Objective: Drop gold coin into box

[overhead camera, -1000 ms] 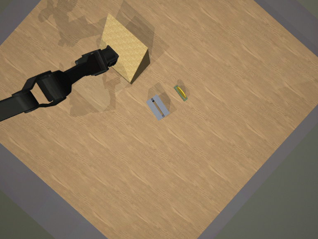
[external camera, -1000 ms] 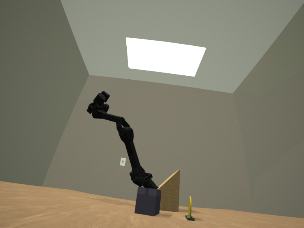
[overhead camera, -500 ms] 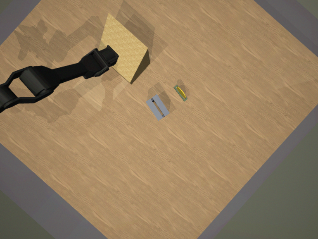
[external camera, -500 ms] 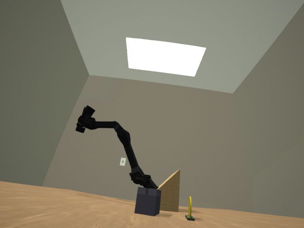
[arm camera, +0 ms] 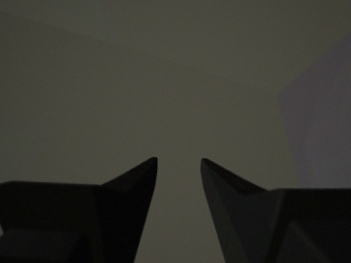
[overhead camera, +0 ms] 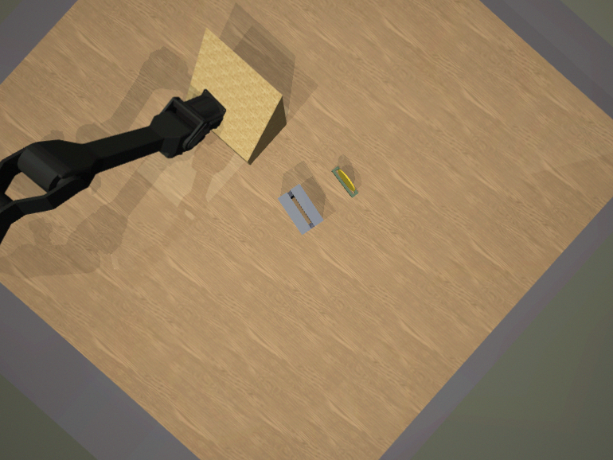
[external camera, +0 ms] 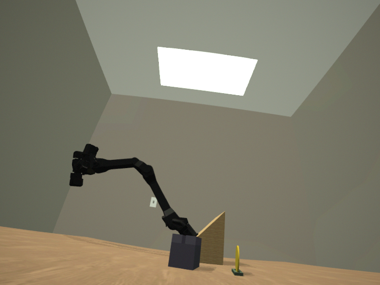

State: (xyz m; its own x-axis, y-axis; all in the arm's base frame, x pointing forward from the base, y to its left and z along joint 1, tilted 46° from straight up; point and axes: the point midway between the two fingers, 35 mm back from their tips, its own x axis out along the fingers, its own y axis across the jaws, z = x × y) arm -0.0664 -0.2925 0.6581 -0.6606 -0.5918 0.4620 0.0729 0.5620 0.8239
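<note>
The gold coin lies 82 cm to the left of my gripper tip, 40 cm ahead of it and 29 cm below it.
</note>
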